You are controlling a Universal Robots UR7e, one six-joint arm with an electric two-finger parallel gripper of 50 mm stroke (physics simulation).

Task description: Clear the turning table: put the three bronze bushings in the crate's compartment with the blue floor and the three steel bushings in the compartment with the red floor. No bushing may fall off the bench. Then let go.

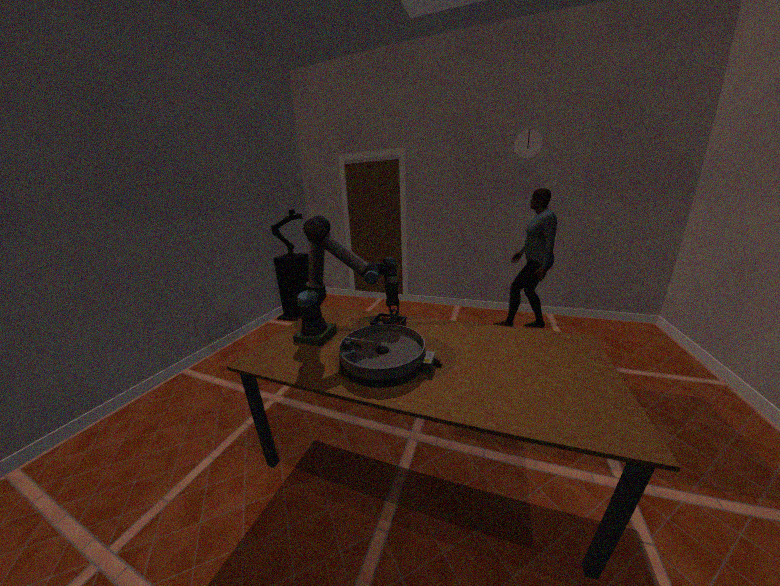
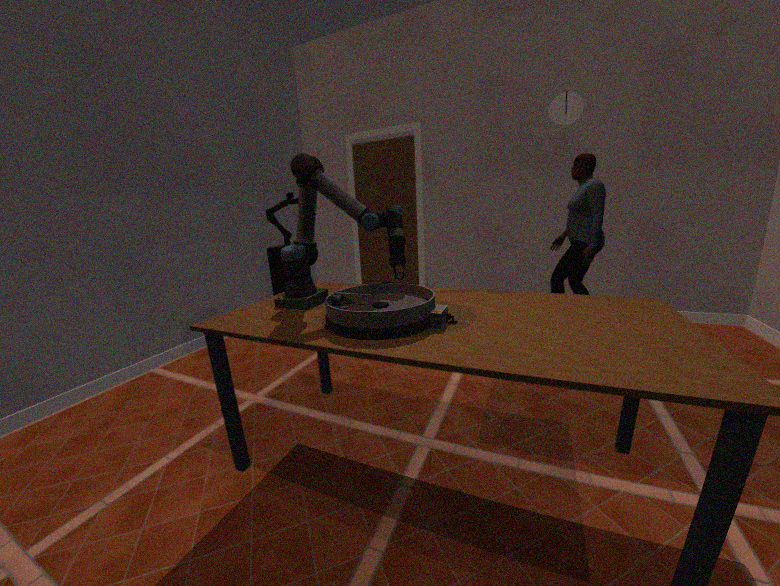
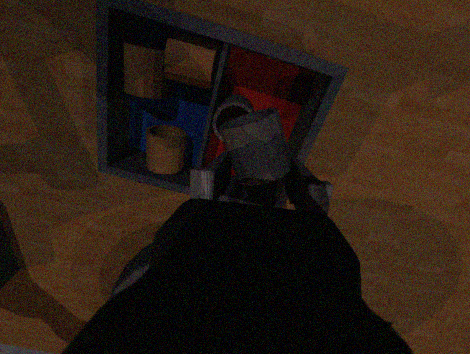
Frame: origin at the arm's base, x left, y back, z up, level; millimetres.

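Seen in the pictures: gripper, fingertip midpoint: (image 1: 394,315) (image 2: 400,278) (image 3: 258,170); arm's base, link origin: (image 1: 314,329) (image 2: 301,293).
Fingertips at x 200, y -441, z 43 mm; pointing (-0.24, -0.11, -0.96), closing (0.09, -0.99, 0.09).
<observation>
Pixels of each thing's top centre, then the offset from my fingertips to it. "spot": a spot on its surface instead. Level surfaces: height alone.
- grey steel bushing, top centre: (image 3: 257,158) dx +21, dy +6, dz +29 mm
- wooden bench, surface height: dz -90 mm
- small box, surface spot: (image 2: 439,315) spot: dx -411, dy -274, dz -39 mm
My gripper (image 3: 258,170) (image 1: 394,311) (image 2: 398,275) is shut on a grey steel bushing (image 3: 259,157), tilted over the red-floored side of the crate (image 3: 102,100) (image 1: 402,320). The bushing's upper part looks lighter; I cannot tell whether another bushing shows behind it. A steel bushing (image 3: 217,120) lies in the red compartment against the divider, partly hidden by the held one. Three bronze bushings (image 3: 142,70) (image 3: 190,62) (image 3: 166,150) are in the blue compartment. The round turning table (image 1: 384,370) (image 2: 378,321) has dark shapes inside at its left, too dim to identify.
The turning table stands in front of the crate on the wooden bench (image 1: 535,384) (image 2: 567,340). A small box (image 1: 429,357) (image 2: 439,315) is fixed at its right side. A person (image 1: 540,245) (image 2: 584,214) is on the floor behind the bench. The light is dim.
</observation>
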